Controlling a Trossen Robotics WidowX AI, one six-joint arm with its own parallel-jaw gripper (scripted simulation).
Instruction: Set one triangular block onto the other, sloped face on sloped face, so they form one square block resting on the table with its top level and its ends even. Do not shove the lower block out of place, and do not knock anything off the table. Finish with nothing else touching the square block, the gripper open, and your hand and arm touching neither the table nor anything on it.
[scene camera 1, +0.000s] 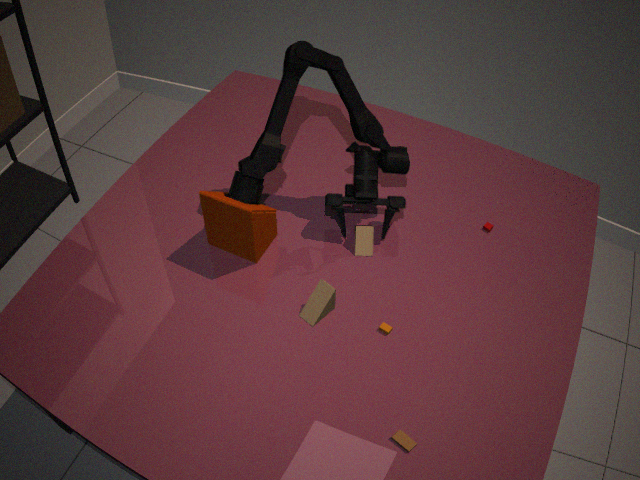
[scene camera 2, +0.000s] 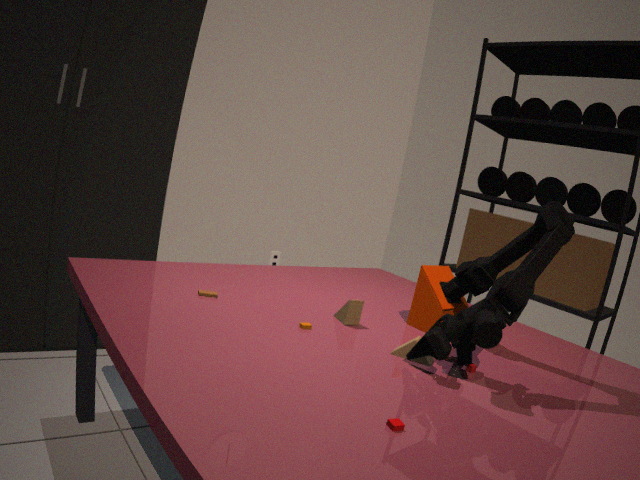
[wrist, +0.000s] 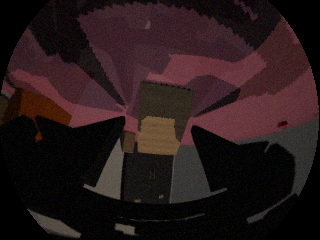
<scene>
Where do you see a triangular block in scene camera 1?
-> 322, 301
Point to my gripper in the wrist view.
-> At 159, 124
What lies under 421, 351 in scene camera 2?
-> My gripper.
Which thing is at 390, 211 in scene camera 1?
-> My gripper.
</scene>
